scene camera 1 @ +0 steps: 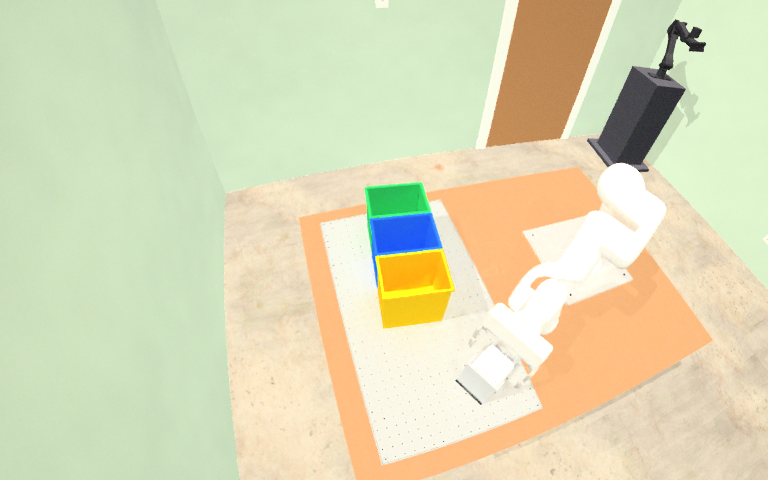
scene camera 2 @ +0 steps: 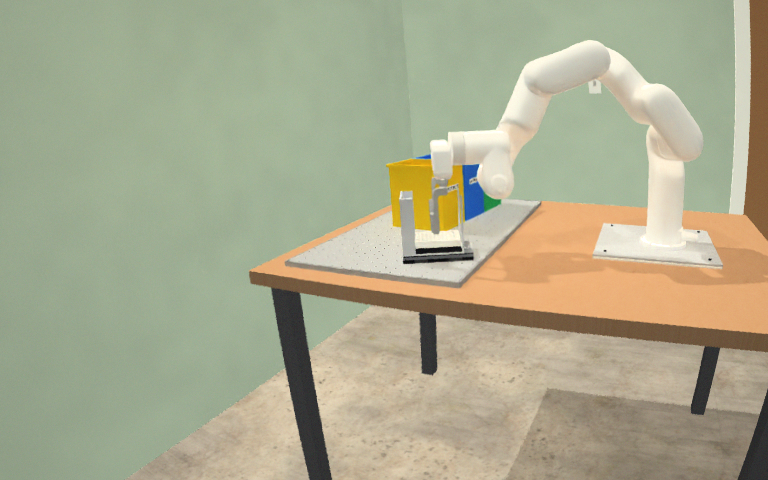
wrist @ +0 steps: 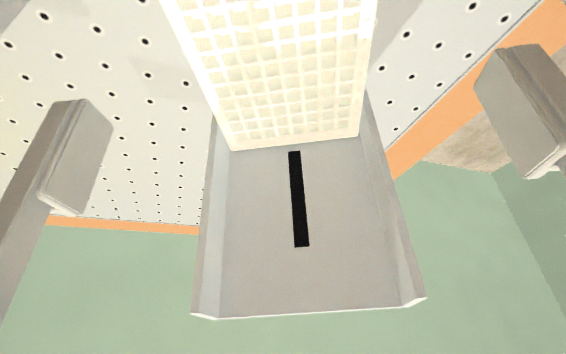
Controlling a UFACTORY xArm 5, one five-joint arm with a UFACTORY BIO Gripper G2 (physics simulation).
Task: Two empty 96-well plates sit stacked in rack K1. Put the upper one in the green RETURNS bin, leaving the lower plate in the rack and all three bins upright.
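Frame: origin at the arm's base, x right, y back, z down, level; centimetres.
Where they show: hand, tool point: (scene camera 1: 495,362) (scene camera 2: 433,215) (wrist: 282,134); arm's base, link origin: (scene camera 2: 662,243).
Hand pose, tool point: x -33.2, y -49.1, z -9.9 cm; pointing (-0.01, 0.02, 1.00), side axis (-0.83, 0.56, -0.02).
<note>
Things, the pixels of their top centre, and the offset from my tool point. "pt": a spot on its surface instead. Level surfaces: height alone.
- Rack K1, top centre: (wrist: 290,280) (scene camera 2: 434,193) (scene camera 1: 502,354) dx +0.2, dy +0.4, dz -5.1 cm
- upper plate's well grid, surface spot: (wrist: 295,75) pt dx -1.4, dy -0.9, dz +4.9 cm
- green bin, top centre: (scene camera 1: 396,199) (scene camera 2: 468,151) dx +50.3, dy -18.0, dz -8.4 cm
- blue bin, top centre: (scene camera 1: 405,233) (scene camera 2: 448,156) dx +37.1, dy -17.7, dz -8.4 cm
- yellow bin, top centre: (scene camera 1: 414,273) (scene camera 2: 425,162) dx +23.9, dy -17.5, dz -8.4 cm
- perforated board, surface height: dz +9.6 cm
Rack K1 (scene camera 1: 474,384) (scene camera 2: 407,226) (wrist: 260,200) stands upright on the perforated board, its tall grey panel on the side away from the arm's base. The white stacked plates (scene camera 2: 437,240) lie low in it; the upper plate's well grid (wrist: 295,75) shows in the wrist view. I cannot make out the seam between the plates. My gripper (scene camera 1: 499,363) (scene camera 2: 435,228) (wrist: 302,132) is open and empty, pointing down, one finger on each side of the rack, apart from it. The fingertips are near the height of the stack's top. The green bin (scene camera 1: 396,200) (scene camera 2: 492,204) stands upright, farthest back in the row.
The blue bin (scene camera 1: 404,233) (scene camera 2: 474,198) stands upright in the middle of the row. The yellow bin (scene camera 1: 413,308) (scene camera 2: 419,195) stands upright nearest the rack. All three stand on the perforated board (scene camera 1: 396,390) (scene camera 2: 362,254). The rack's upright posts rise on the arm's side.
</note>
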